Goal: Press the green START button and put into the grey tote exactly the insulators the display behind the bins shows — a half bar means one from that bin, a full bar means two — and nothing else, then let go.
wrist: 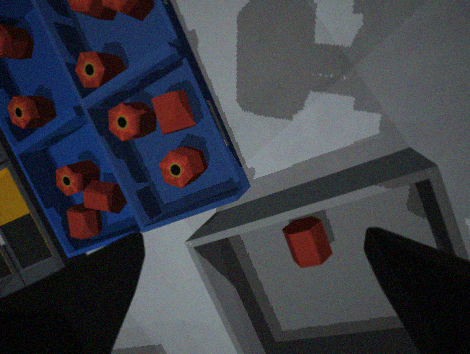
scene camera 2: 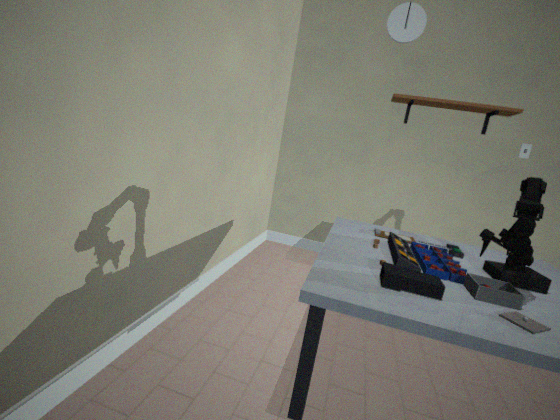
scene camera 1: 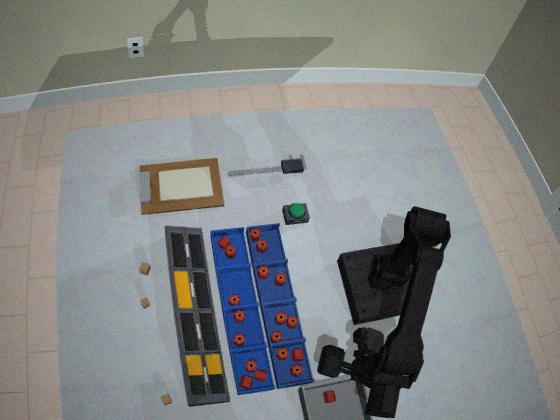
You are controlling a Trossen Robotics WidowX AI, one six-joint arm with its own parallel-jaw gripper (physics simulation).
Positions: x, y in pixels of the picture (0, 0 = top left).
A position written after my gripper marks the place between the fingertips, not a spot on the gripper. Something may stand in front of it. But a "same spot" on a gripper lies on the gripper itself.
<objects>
my gripper: wrist; scene camera 2; scene camera 1 337, 372
same spot on my gripper: (wrist: 88, 299) = (scene camera 2: 485, 249)
</objects>
